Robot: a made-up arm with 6 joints.
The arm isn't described. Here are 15 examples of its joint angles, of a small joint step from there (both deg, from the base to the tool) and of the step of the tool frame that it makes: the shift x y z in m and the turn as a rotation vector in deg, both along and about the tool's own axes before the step.
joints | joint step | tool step
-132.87 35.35 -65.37 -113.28 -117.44 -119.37 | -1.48 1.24 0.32 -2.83 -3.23 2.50 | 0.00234 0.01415 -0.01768 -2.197 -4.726 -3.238
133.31 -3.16 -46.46 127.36 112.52 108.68 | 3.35 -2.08 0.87 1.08 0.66 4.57 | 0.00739 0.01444 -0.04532 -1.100 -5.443 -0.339
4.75 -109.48 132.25 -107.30 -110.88 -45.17 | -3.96 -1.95 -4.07 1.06 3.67 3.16 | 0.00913 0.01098 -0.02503 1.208 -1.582 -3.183
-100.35 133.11 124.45 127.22 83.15 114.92 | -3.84 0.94 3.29 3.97 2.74 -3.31 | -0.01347 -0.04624 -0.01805 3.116 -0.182 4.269
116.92 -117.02 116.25 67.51 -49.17 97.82 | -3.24 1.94 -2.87 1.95 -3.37 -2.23 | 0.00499 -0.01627 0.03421 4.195 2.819 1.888
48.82 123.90 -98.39 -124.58 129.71 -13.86 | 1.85 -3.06 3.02 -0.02 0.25 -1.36 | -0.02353 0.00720 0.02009 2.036 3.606 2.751
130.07 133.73 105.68 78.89 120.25 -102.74 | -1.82 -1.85 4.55 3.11 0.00 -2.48 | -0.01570 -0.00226 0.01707 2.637 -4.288 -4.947
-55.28 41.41 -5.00 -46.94 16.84 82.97 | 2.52 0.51 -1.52 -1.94 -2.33 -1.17 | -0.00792 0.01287 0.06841 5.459 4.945 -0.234
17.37 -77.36 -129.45 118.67 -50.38 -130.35 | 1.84 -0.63 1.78 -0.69 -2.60 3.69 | -0.00210 0.00922 -0.02873 -2.758 -3.919 -1.144
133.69 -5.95 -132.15 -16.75 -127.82 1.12 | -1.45 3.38 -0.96 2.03 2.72 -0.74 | -0.00607 0.01499 0.01751 1.837 1.906 0.038
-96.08 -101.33 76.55 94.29 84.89 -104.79 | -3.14 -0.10 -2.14 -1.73 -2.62 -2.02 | 0.00136 0.01277 0.00239 -2.340 3.862 -1.595
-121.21 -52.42 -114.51 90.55 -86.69 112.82 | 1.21 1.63 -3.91 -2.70 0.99 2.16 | -0.02561 -0.08110 -0.04590 1.839 -5.296 6.358
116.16 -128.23 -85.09 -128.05 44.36 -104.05 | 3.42 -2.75 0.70 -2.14 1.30 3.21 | 0.00846 -0.01001 -0.01635 0.921 -1.713 1.770
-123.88 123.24 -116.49 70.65 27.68 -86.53 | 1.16 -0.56 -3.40 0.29 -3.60 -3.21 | -0.00273 0.00327 0.00341 -4.866 -0.318 1.547
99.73 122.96 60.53 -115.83 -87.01 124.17 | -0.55 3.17 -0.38 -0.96 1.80 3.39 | 0.00048 0.02781 -0.04339 -4.147 -4.164 -0.394
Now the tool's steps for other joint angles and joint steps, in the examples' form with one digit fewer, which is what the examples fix.
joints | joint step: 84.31 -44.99 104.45 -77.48 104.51 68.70 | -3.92 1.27 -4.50 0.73 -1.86 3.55
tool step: -0.0117 -0.0150 -0.0297 1.61 -4.68 2.25
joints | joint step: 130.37 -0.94 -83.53 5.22 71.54 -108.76 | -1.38 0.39 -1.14 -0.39 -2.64 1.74
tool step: 0.0038 0.0034 -0.0183 -2.70 -1.38 -0.72
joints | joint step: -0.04 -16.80 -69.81 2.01 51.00 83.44 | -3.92 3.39 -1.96 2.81 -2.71 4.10
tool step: 0.0021 -0.0337 -0.0405 3.99 -6.29 2.08
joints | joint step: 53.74 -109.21 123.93 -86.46 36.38 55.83 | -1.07 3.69 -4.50 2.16 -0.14 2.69
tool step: -0.0293 -0.0808 0.0435 -2.62 1.75 5.38
